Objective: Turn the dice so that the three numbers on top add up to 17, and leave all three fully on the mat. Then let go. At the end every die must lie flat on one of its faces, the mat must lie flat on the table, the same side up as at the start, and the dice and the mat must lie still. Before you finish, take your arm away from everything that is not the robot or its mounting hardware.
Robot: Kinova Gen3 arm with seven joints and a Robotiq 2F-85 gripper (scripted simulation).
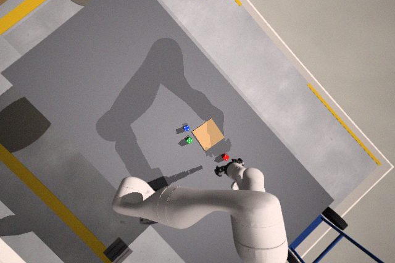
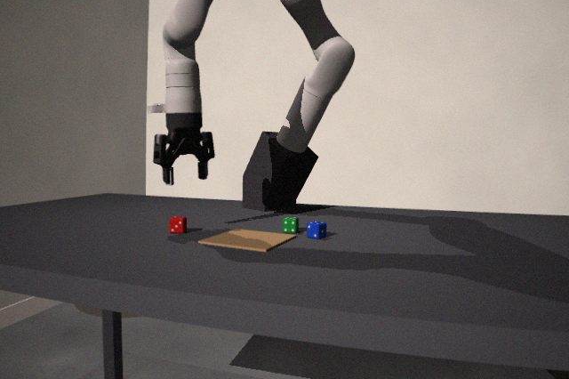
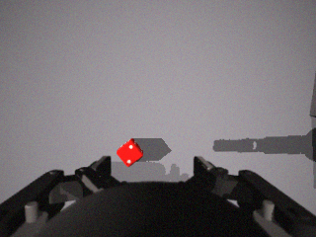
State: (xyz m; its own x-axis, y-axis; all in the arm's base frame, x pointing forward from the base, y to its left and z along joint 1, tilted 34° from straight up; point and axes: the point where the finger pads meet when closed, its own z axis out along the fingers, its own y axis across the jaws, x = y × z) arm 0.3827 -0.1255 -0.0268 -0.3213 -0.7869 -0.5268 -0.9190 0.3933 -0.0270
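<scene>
My hand is 90 mm above the red die and 30 mm short of it. Round my hand: green die (210 mm to the left, 90 mm below, 70 mm behind); tan mat (160 mm to the left, 110 mm below, 40 mm ahead); blue die (280 mm to the left, 90 mm below, 30 mm behind).
</scene>
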